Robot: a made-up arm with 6 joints.
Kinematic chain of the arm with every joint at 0, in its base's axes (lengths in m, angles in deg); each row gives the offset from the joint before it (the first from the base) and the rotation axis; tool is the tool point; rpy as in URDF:
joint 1: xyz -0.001 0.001 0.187 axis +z
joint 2: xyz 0 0.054 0.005 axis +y
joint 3: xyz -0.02 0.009 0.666 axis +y
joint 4: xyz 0.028 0 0.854 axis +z
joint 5: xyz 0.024 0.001 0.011 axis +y
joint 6: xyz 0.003 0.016 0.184 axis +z
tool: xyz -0.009 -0.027 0.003 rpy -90 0 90
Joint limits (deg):
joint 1: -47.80..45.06
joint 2: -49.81..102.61
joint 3: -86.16..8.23
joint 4: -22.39..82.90
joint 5: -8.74..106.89
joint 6: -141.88..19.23
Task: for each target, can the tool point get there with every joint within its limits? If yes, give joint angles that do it. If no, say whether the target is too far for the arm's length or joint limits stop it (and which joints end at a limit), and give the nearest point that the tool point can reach.
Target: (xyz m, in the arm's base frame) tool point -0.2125 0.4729 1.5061
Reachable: yes | joints -34.80 15.94 -63.46 67.81 87.03 -89.93
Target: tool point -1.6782 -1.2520 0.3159
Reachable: no: too far | nearest point -1.2521 -0.9337 0.4143 | short by 0.541 m
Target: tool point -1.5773 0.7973 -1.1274
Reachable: no: too far | nearest point -1.1144 0.5634 -0.1586 | short by 1.099 m
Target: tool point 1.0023 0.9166 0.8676
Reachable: yes | joints 37.14 80.93 -44.23 18.26 96.33 -19.75
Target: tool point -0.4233 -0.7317 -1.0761
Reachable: no: joint limits stop it (at a limit: joint 1, joint 2, joint 3, joint 4, joint 5) | nearest point -0.9165 -0.8352 -0.1592 | short by 1.046 m
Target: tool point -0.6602 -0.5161 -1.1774
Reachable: no: joint limits stop it (at a limit: joint 2, joint 3, joint 5, joint 6) | nearest point -0.9765 -0.7643 -0.1595 | short by 1.094 m
